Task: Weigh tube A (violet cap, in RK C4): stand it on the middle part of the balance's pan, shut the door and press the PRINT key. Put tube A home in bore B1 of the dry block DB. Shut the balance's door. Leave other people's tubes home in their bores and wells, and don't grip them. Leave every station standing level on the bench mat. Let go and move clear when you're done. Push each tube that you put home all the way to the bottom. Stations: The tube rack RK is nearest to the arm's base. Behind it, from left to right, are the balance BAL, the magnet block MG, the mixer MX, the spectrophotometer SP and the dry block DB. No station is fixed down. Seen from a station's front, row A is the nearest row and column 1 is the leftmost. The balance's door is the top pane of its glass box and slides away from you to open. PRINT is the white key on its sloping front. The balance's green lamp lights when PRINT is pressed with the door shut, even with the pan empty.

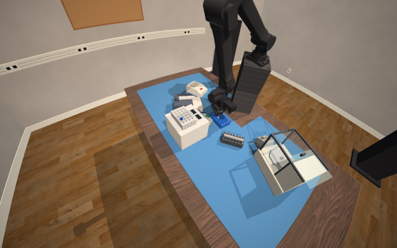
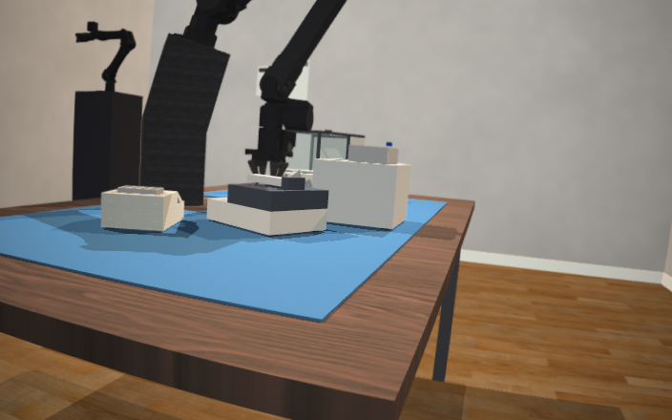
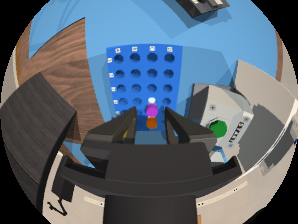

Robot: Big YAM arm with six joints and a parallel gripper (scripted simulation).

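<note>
The blue rack RK is 4 cm below my hand, 1 cm to the left of it and 1 cm behind it. The rest, counted from my hand: blue-capped tube (29 cm ahead, 10 cm above); spectrophotometer (23 cm to the right, 10 cm ahead, 1 cm above); dark magnet block (19 cm to the left, 6 cm ahead, 3 cm below).
</note>
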